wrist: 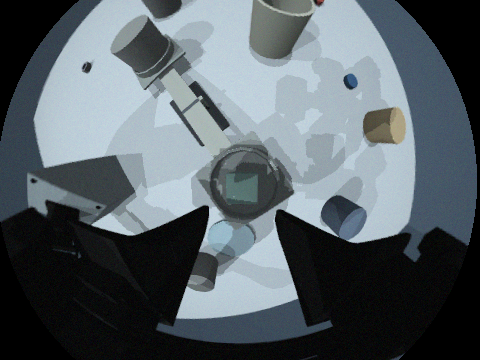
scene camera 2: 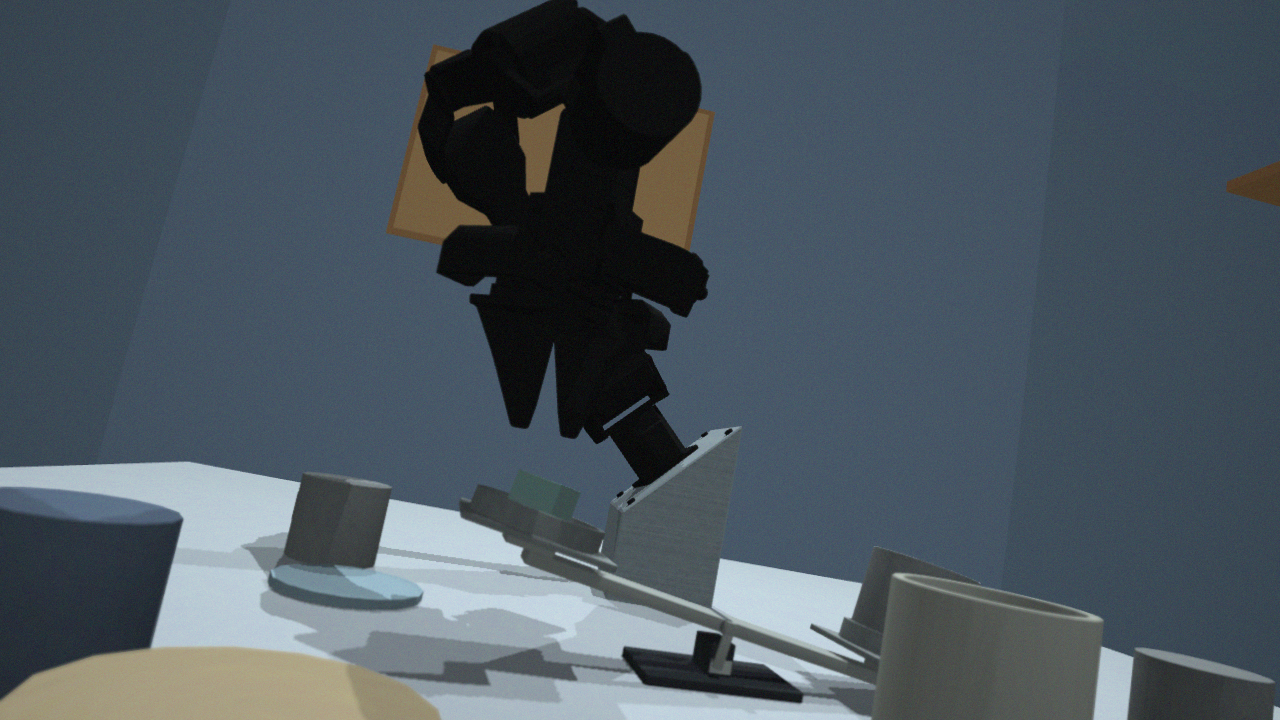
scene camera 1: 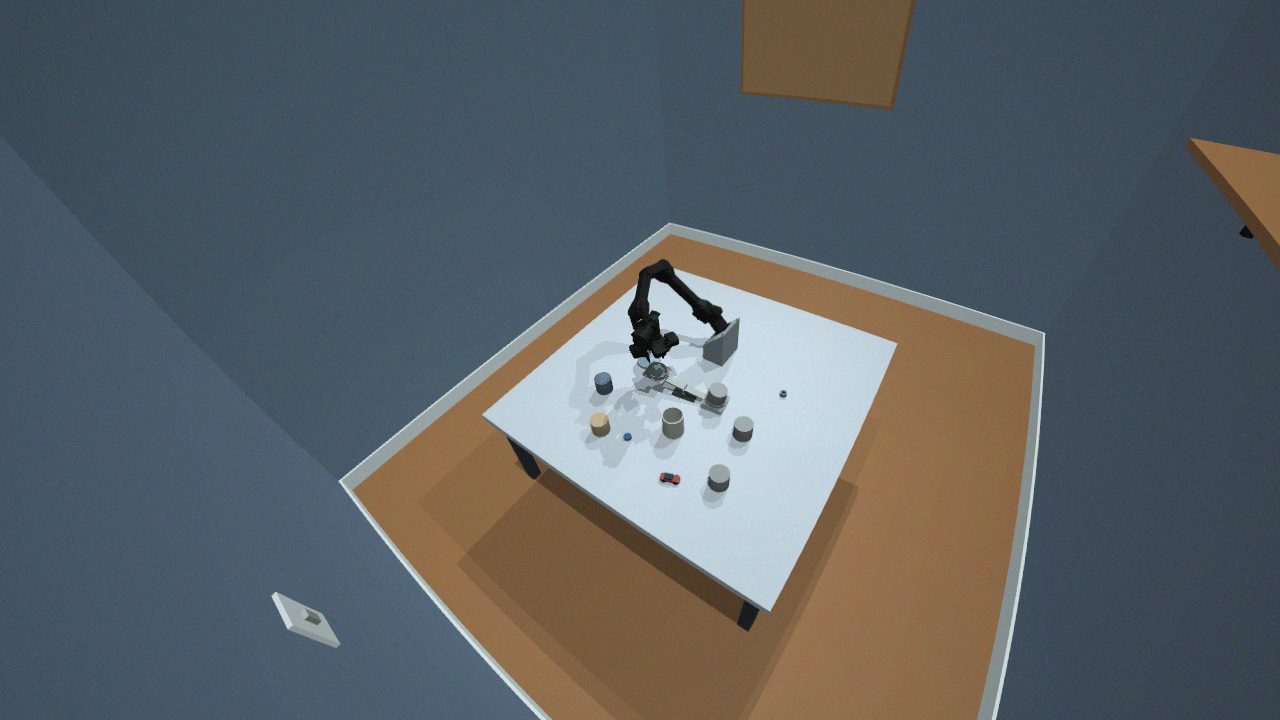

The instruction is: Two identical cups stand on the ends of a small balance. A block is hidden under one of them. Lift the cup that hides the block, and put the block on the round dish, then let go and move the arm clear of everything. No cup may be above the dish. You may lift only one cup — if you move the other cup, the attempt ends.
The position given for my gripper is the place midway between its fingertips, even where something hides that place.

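Note:
I see my gripper (scene camera 2: 544, 433) (wrist: 242, 213) (scene camera 1: 656, 360). A tan cylinder (wrist: 386, 126) is here with it, and so is a light blue round dish (scene camera 2: 341, 586) (wrist: 228, 241).

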